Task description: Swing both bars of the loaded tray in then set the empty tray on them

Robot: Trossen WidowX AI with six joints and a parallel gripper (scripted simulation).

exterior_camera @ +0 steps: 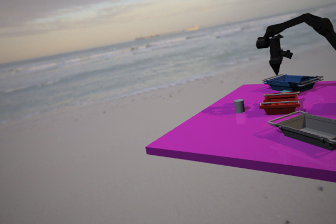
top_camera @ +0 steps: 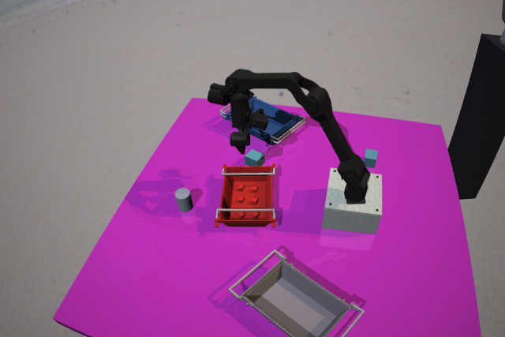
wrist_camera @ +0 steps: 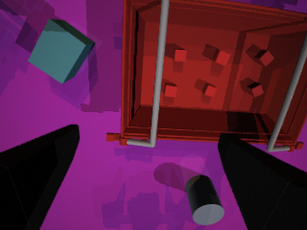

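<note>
Right now the grey tray is 53 cm to the left of my gripper tip, 17 cm behind it and 14 cm below it. Also, from my gripper tip: grey cylinder: 22 cm ahead, 15 cm below, 12 cm to the left.
</note>
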